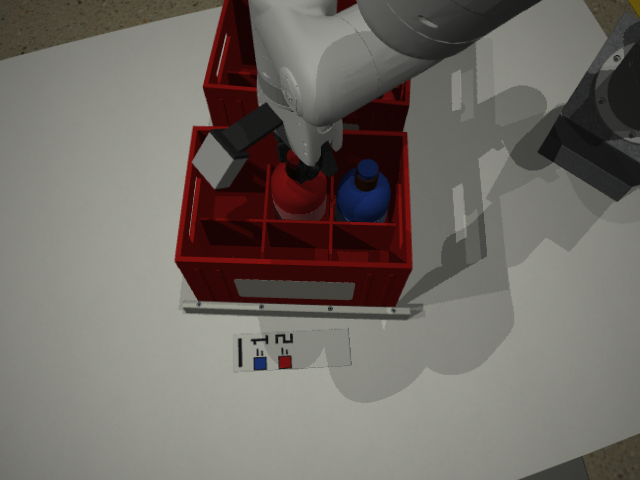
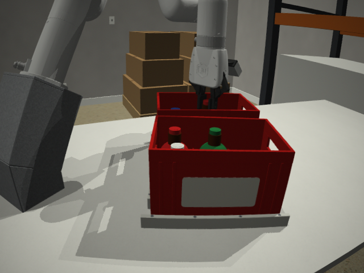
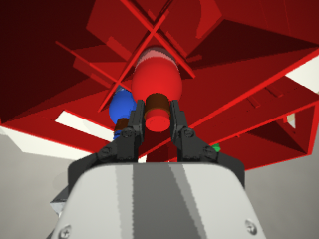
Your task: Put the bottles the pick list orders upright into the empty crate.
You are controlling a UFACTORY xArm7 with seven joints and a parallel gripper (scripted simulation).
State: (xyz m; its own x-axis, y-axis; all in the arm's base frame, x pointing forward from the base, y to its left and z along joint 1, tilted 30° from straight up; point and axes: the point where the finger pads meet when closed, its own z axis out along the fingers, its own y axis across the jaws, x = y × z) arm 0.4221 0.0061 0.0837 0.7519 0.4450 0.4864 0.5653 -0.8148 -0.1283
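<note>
My hand is 70 mm above the red bottle. The rest, counted from my hand: pick list: 190 mm to the left, 180 mm below, 20 mm ahead; then green bottle: 150 mm to the right, 90 mm below, 20 mm behind; then blue bottle: 90 mm below, 90 mm behind, 10 mm to the left.
</note>
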